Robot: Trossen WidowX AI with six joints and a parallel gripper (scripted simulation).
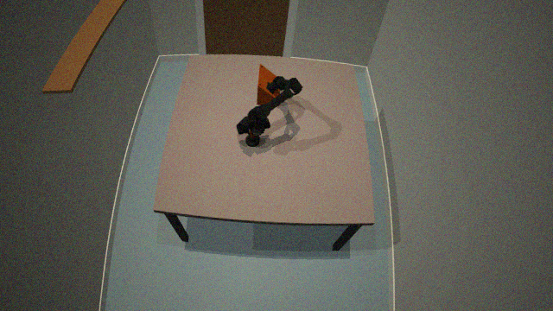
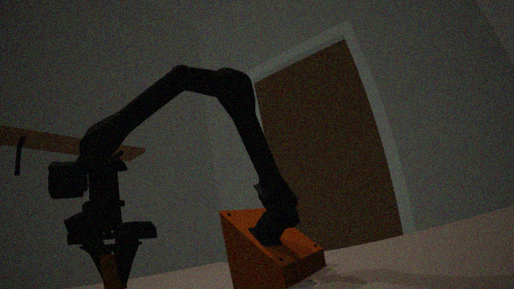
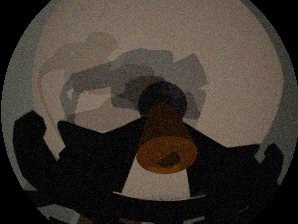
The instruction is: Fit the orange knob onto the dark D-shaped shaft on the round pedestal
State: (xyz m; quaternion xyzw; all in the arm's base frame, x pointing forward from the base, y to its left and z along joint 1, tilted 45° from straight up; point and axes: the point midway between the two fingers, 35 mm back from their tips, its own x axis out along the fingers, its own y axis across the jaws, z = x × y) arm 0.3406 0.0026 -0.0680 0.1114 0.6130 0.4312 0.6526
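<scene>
Now: the orange knob 20 mm above my gripper tip. Also, from my gripper tip: dark round pedestal (40 mm below).
</scene>
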